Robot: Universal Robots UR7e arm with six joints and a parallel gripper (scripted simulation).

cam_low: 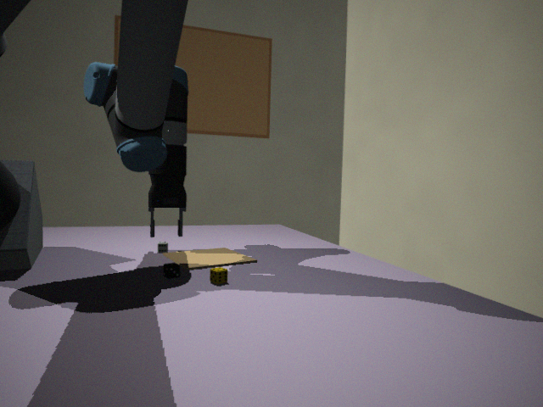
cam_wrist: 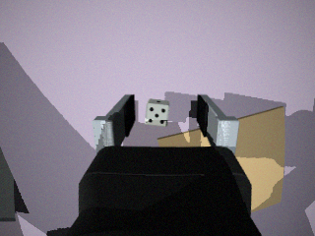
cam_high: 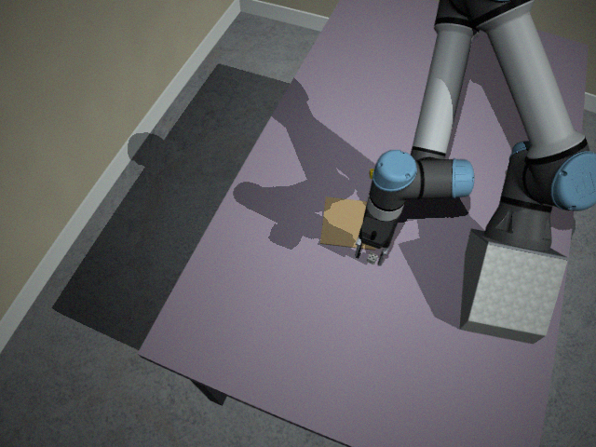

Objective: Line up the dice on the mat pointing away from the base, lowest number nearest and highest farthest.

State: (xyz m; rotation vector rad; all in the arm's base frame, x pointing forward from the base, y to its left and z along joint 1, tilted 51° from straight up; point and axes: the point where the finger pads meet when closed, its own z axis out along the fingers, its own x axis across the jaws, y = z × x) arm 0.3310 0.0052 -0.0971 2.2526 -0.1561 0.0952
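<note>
Now: the white die 40 mm below my hand, 10 mm to the right of it and 10 mm behind it. The rest, counted from my hand: tan mat: 100 mm to the right, 60 mm ahead, 50 mm below; yellow die: 260 mm to the right, 40 mm below, 30 mm ahead; black die: 210 mm to the right, 40 mm below, 30 mm behind.
</note>
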